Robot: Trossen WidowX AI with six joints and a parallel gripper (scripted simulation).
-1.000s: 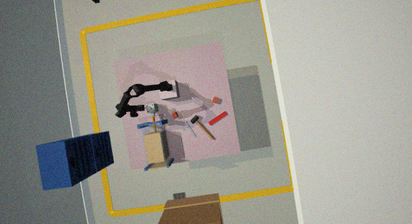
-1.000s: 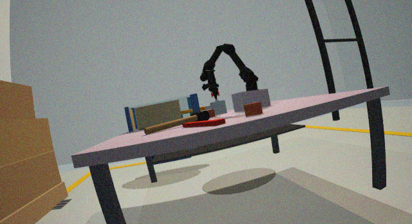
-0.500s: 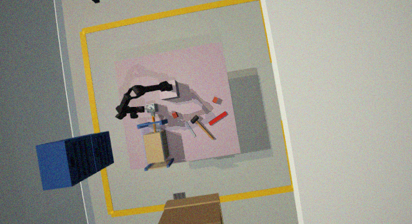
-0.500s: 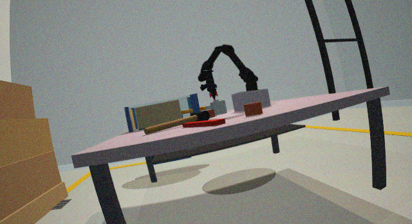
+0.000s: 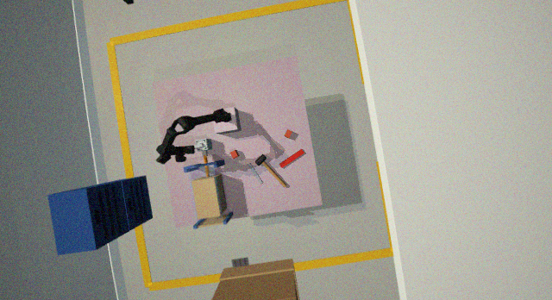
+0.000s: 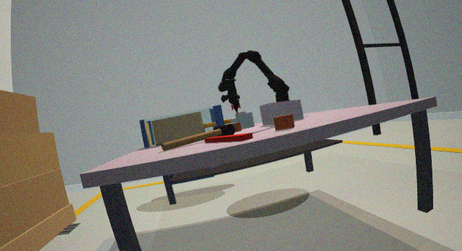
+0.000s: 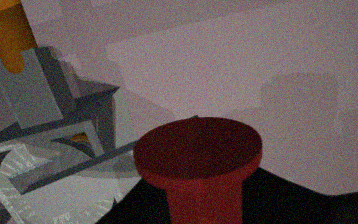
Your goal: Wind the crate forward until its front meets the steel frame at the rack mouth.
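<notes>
My gripper tip is now 4 cm to the right of the winch handle, 1 cm past it and 1 cm above it. Round my gripper tip: grey winch: 9 cm to the left, 8 cm below, 3 cm behind; then blue steel frame: 15 cm ahead, 9 cm to the left, 1 cm below; then red knob: 2 cm above.
</notes>
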